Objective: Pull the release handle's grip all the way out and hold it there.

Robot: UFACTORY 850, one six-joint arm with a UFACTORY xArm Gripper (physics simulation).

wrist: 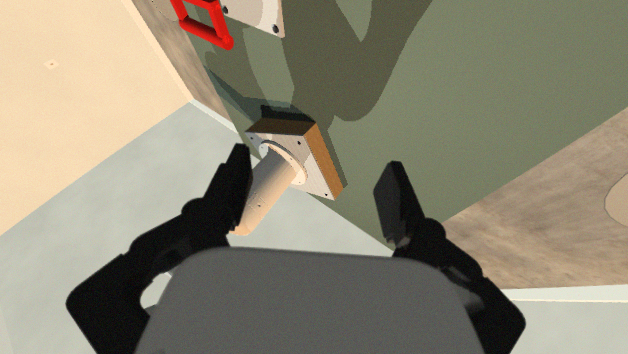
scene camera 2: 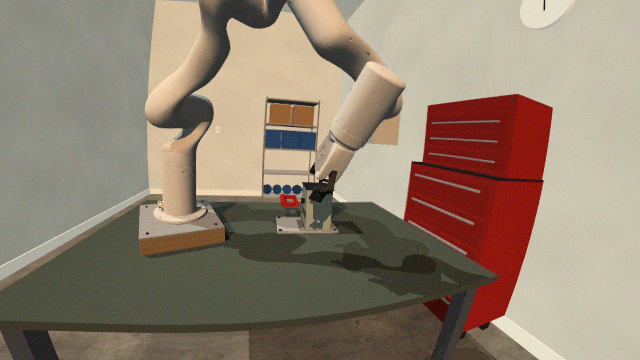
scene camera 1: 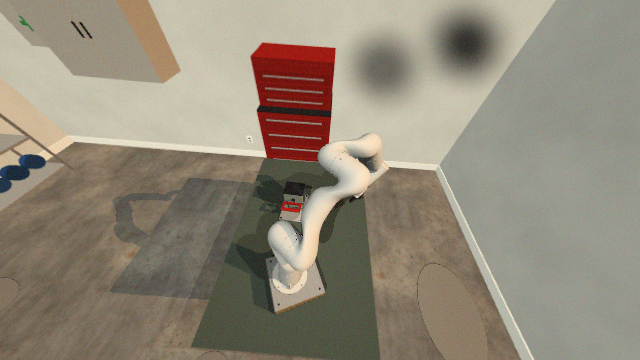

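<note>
The release handle's red rectangular grip [scene camera 1: 291, 203] [scene camera 2: 283, 200] [wrist: 205, 33] stands off the front of its box-shaped housing [scene camera 1: 295, 189] [scene camera 2: 317, 215], above the grey base plate [scene camera 1: 290, 215] [scene camera 2: 288, 226] [wrist: 262, 15]. In the wrist view the grip is cut off by the top edge, at the upper left, beyond the fingers. My gripper [scene camera 2: 324, 188] [wrist: 317, 168] is open, with nothing between its black fingers. In scene camera 2 it overlaps the housing's upper part; in scene camera 1 it is apart, to the right of the housing, mostly hidden by the arm.
The arm's base block [scene camera 1: 300, 295] [scene camera 2: 182, 242] [wrist: 324, 162] is bolted on the green table top [scene camera 1: 345, 300] [scene camera 2: 210, 295] [wrist: 475, 100]. A red tool cabinet [scene camera 1: 295, 95] [scene camera 2: 470, 200] stands beyond the table's far end. The arm arches high over the table.
</note>
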